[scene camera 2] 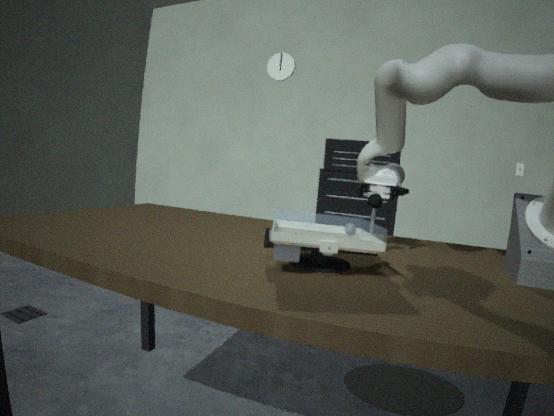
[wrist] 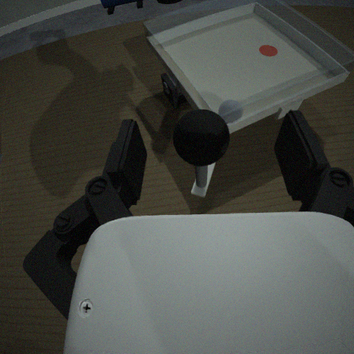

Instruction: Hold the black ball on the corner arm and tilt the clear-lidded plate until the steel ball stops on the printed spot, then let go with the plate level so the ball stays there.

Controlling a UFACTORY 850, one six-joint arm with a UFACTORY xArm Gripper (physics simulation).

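The clear-lidded plate (scene camera 2: pixel 367 246) (wrist: pixel 210 60) is tilted, its corner-arm side lower. The steel ball (scene camera 2: pixel 350 229) (wrist: pixel 230 111) rests inside it at the corner nearest the arm, away from the red printed spot (wrist: pixel 268 50). The black ball (scene camera 2: pixel 375 201) (wrist: pixel 201 137) tops the upright rod of the corner arm (scene camera 2: pixel 373 221) (wrist: pixel 201 176). My gripper (scene camera 2: pixel 384 192) (wrist: pixel 209 131) is wide open. In the wrist view the black ball shows between the spread fingers, nearer the left one, with a gap on both sides; how far it is from them in depth is hard to tell.
The plate stands on a dark base (scene camera 2: pixel 320 262) on the wooden table (scene camera 2: pixel 190 255). A grey block (scene camera 2: pixel 286 253) hangs under its left side. A dark drawer cabinet (scene camera 2: pixel 332 192) stands behind the table. The robot's mount (scene camera 2: pixel 532 260) is at the right.
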